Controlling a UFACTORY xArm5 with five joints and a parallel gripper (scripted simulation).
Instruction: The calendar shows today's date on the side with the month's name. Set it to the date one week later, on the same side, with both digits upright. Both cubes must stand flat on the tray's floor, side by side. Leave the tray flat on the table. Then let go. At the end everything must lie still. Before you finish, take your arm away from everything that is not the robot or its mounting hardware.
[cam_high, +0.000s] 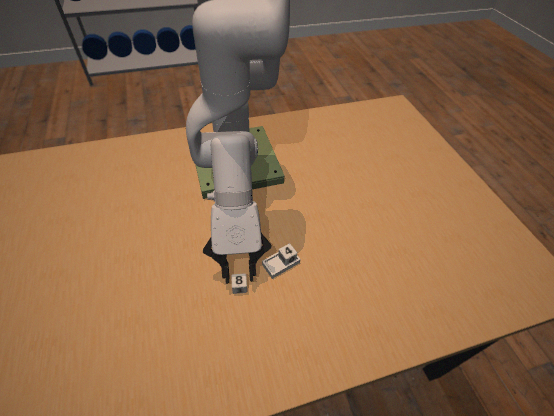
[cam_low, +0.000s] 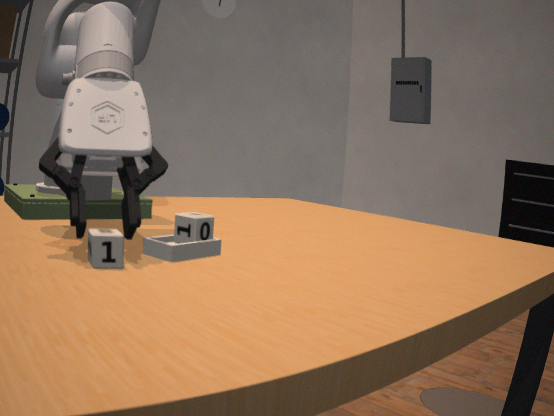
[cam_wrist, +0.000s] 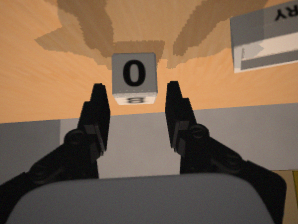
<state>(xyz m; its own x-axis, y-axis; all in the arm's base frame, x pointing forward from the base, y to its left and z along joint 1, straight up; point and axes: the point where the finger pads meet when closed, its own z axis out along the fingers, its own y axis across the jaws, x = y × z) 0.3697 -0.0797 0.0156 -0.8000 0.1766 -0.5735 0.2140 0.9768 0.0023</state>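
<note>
Now: hand 3 cm above the digit cube and 1 cm short of it. From my hand the other things lie so: tray 10 cm to the left, 4 cm below, 2 cm behind.
</note>
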